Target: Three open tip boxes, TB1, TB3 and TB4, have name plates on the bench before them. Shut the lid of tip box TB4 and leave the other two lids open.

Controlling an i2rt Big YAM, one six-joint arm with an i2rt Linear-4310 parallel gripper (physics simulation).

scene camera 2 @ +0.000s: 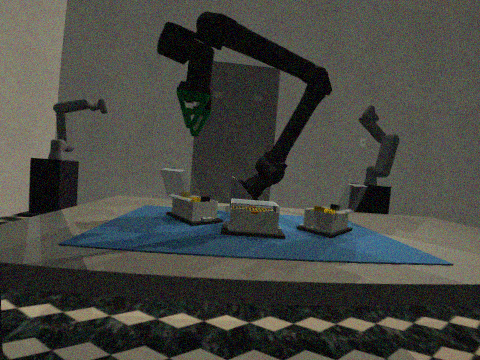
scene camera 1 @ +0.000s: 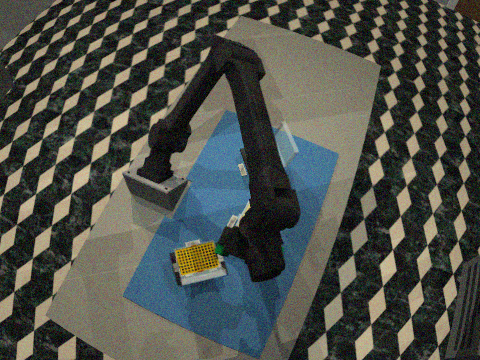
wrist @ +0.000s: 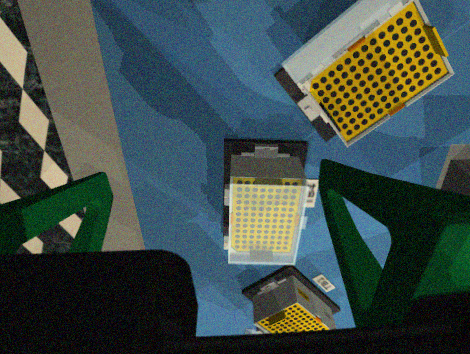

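Where they show: gripper, fingertip midpoint: (scene camera 2: 192, 132) (wrist: 213, 178); arm's base at its link origin: (scene camera 2: 247, 192) (scene camera 1: 154, 174).
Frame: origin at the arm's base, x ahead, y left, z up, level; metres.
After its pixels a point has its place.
Tip box TB4 (scene camera 2: 254, 222) {x 0.386, y -0.029, z -0.035 m} (wrist: 267, 167) {x 0.339, y -0.086, z -0.030 m}, with its name plate (wrist: 311, 193) {x 0.275, y -0.022, z -0.066 m}, is the middle box. Its clear lid (wrist: 265, 220) {x 0.343, y -0.039, z 0.009 m} lies over the yellow tip rack and looks shut. A box (scene camera 1: 197, 259) {x 0.237, y -0.193, z -0.012 m} (scene camera 2: 195, 210) (wrist: 380, 75) {x 0.233, y -0.194, z -0.011 m}, its plate unreadable in the wrist view, has its lid (scene camera 2: 173, 182) {x 0.289, y -0.248, z 0.041 m} standing open. The third box (scene camera 2: 326, 221) {x 0.347, y 0.178, z -0.030 m} (wrist: 295, 302) {x 0.296, y 0.136, z -0.008 m}, with a plate (wrist: 323, 283) {x 0.238, y 0.166, z -0.066 m} that seems to read TB1, has its lid (scene camera 1: 286, 145) {x 0.349, y 0.250, z 0.035 m} (scene camera 2: 356, 196) {x 0.352, y 0.256, z 0.045 m} open. My gripper (scene camera 2: 194, 132) {x 0.378, y -0.195, z 0.169 m} (wrist: 213, 178) {x 0.378, y -0.195, z 0.169 m} is open and empty, high above the boxes.
The boxes stand on a blue mat (scene camera 1: 165, 280) {x 0.166, y -0.283, z -0.068 m} (scene camera 2: 120, 235) {x 0.443, y -0.321, z -0.068 m} on a pale bench (scene camera 1: 75, 295) {x -0.079, y -0.465, z -0.071 m}. My arm's grey base block (scene camera 1: 152, 192) {x 0.029, y -0.065, z 0.018 m} stands beside the mat. The upper arm hides parts of two boxes in scene camera 1. Other robot arms (scene camera 2: 61, 125) (scene camera 2: 387, 155) stand in the background.
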